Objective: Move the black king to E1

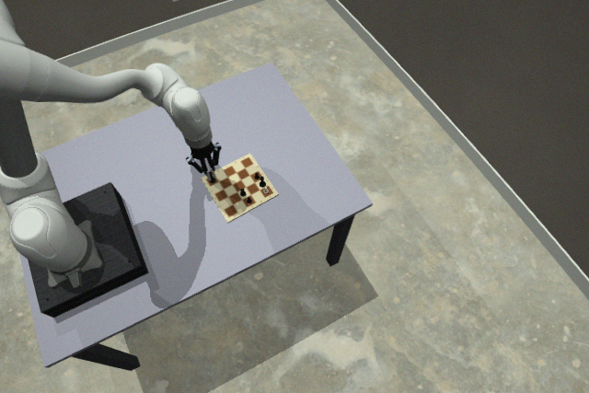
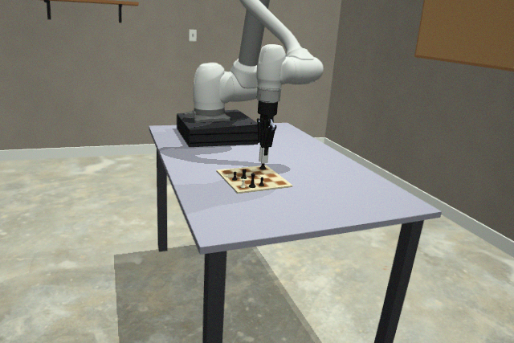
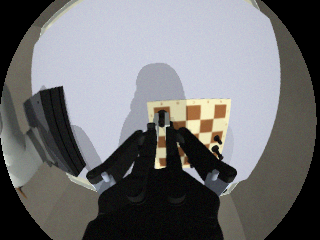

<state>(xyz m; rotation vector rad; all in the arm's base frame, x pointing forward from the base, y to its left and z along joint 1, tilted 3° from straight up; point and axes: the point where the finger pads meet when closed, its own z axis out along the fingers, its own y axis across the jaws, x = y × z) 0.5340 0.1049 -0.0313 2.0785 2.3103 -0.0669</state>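
My hand is 30 mm above the black king. Also, from my hand: chessboard (80 mm ahead, 70 mm to the right, 60 mm below); white piece (170 mm ahead, 130 mm to the right, 50 mm below).
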